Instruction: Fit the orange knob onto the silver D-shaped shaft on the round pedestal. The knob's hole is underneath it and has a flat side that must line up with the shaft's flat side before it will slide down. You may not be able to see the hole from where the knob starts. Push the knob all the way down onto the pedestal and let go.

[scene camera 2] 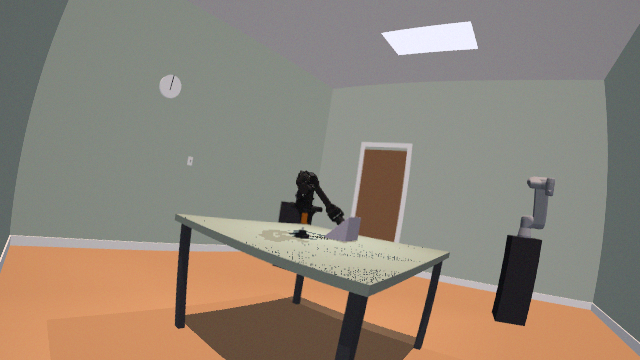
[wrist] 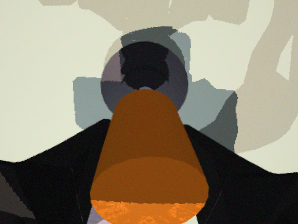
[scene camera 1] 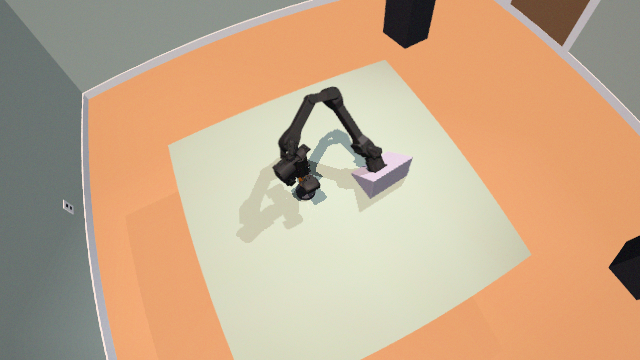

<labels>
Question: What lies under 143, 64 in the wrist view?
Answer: A dark round pedestal.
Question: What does my gripper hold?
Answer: An orange knob.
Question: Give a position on an orange knob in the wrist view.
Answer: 147, 161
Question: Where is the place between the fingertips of my gripper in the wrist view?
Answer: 145, 129
</labels>
